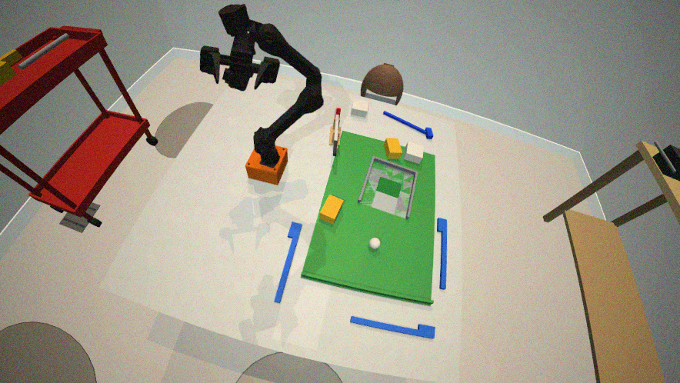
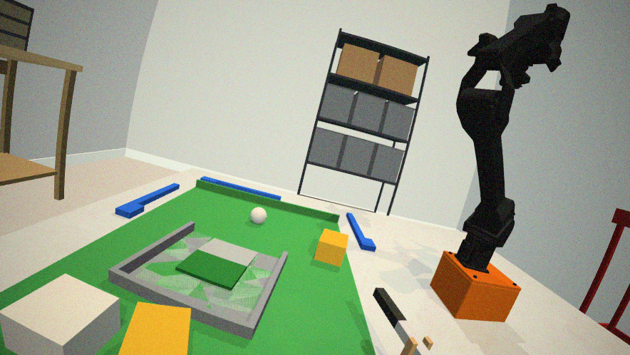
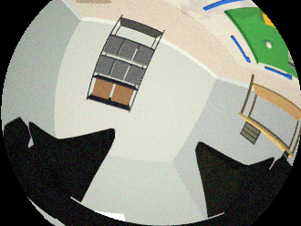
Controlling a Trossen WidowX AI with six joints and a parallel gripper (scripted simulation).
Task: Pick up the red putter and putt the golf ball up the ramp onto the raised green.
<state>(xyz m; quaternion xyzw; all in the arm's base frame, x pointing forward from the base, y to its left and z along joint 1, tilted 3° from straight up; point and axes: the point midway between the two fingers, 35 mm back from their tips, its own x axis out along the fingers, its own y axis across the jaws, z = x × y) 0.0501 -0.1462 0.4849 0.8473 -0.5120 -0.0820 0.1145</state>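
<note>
Right now my gripper tip is 520 mm above the putter, 470 mm to the right of it and 130 mm short of it. The rest, counted from my gripper tip: green mat (570 mm below, 440 mm ahead, 200 mm to the left); then white golf ball (550 mm below, 450 mm ahead, 20 mm to the left).
</note>
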